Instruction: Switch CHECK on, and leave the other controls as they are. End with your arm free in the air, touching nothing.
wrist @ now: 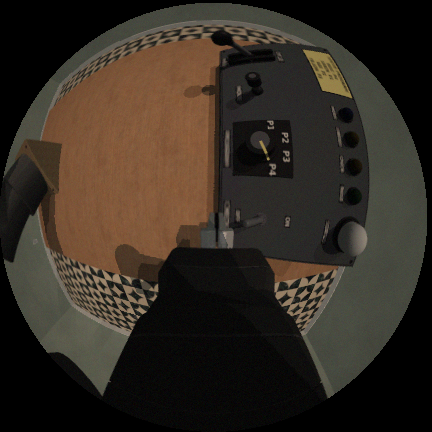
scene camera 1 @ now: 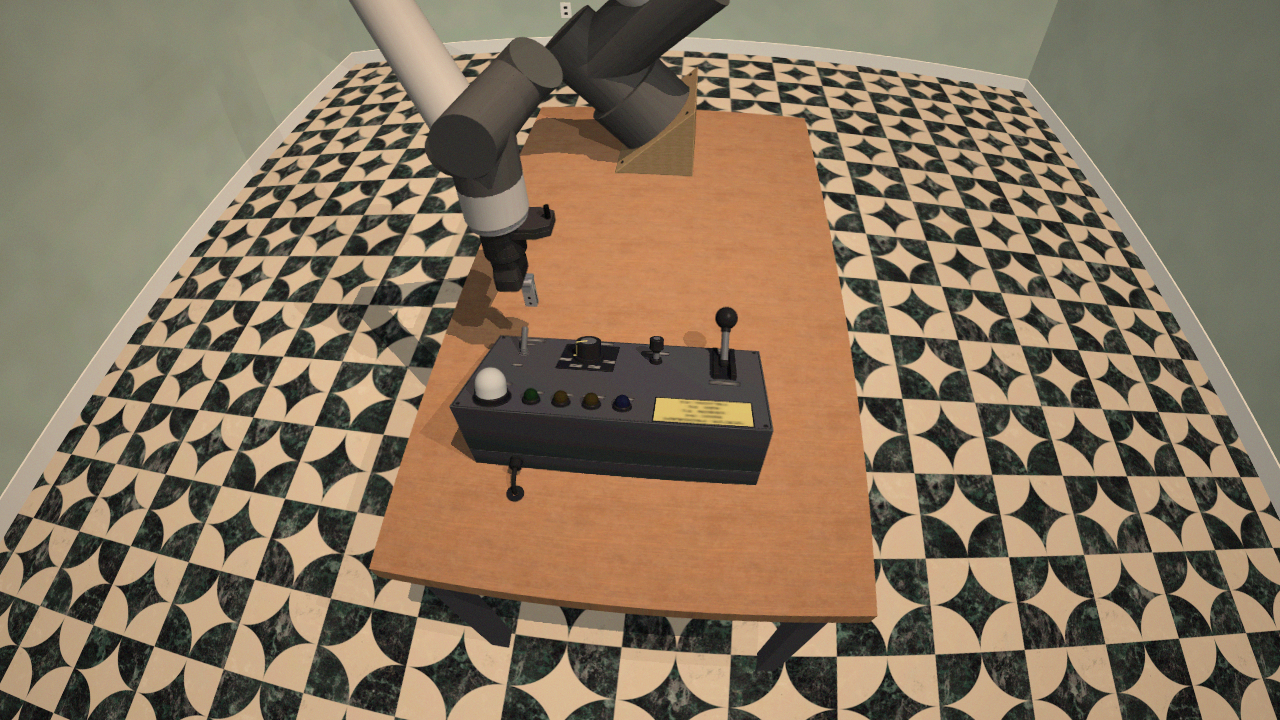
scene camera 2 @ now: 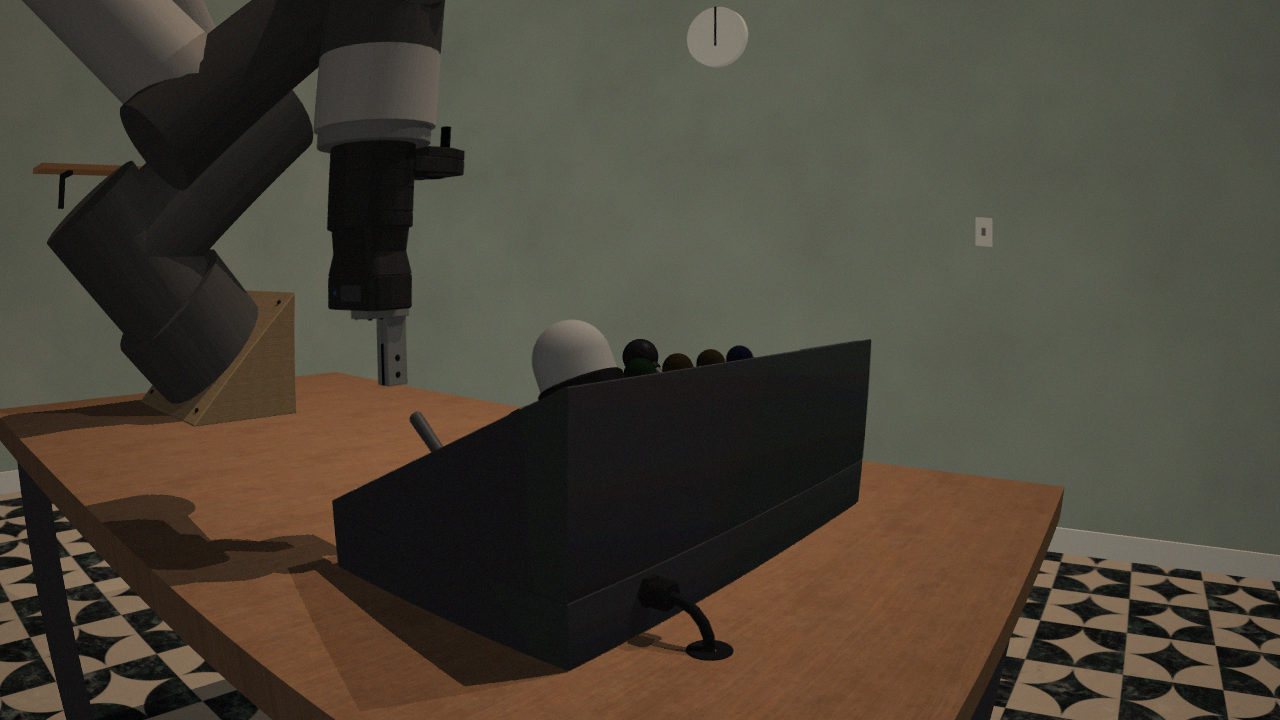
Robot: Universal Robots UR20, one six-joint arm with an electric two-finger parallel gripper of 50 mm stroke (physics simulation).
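Seen in the pictures: gripper, fingertip midpoint: (wrist: 215,221) (scene camera 1: 532,303) (scene camera 2: 392,384); arm's base, origin of the base link: (wrist: 32,174) (scene camera 1: 657,116) (scene camera 2: 209,350).
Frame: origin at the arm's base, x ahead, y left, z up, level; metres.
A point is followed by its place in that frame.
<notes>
The dark console (scene camera 1: 617,447) @[y -0.020, x 1.045, z 0.003 m] (scene camera 2: 716,465) @[y -0.115, x 1.041, z 0.008 m] (wrist: 315,150) @[y -0.091, x 0.939, z 0.033 m] stands on the table. A grey toggle lever (scene camera 1: 524,339) @[y -0.205, x 0.840, z 0.017 m] (scene camera 2: 426,431) @[y -0.210, x 0.838, z 0.018 m] (wrist: 250,221) @[y -0.203, x 0.828, z 0.026 m] is at its left end in scene camera 1. It leans toward the arm's base, away from the ON label (wrist: 287,221) @[y -0.209, x 0.896, z 0.014 m]. The name strips are too blurred to read, so I cannot tell which control is CHECK. My gripper (scene camera 1: 531,302) @[y -0.197, x 0.780, z 0.047 m] (scene camera 2: 392,383) @[y -0.197, x 0.780, z 0.047 m] (wrist: 215,221) @[y -0.197, x 0.780, z 0.047 m] is shut and empty. It points down in the air, above the lever and on the arm-base side of it, apart from it.
A dial (scene camera 1: 588,347) @[y -0.084, x 0.864, z 0.030 m] (wrist: 260,141) @[y -0.090, x 0.844, z 0.024 m] points to P4. Beyond it are a small black-knobbed lever (scene camera 1: 656,345) @[y 0.033, x 0.857, z 0.032 m] (wrist: 254,80) @[y 0.021, x 0.845, z 0.034 m] and a tall ball-topped lever (scene camera 1: 725,333) @[y 0.153, x 0.826, z 0.035 m] (wrist: 225,39) @[y 0.137, x 0.806, z 0.050 m]. A white dome (scene camera 1: 490,385) @[y -0.214, x 1.007, z 0.106 m] (scene camera 2: 572,353) @[y -0.241, x 1.006, z 0.095 m] (wrist: 352,239) @[y -0.216, x 0.969, z 0.099 m] and several dark small lamps line the far edge.
</notes>
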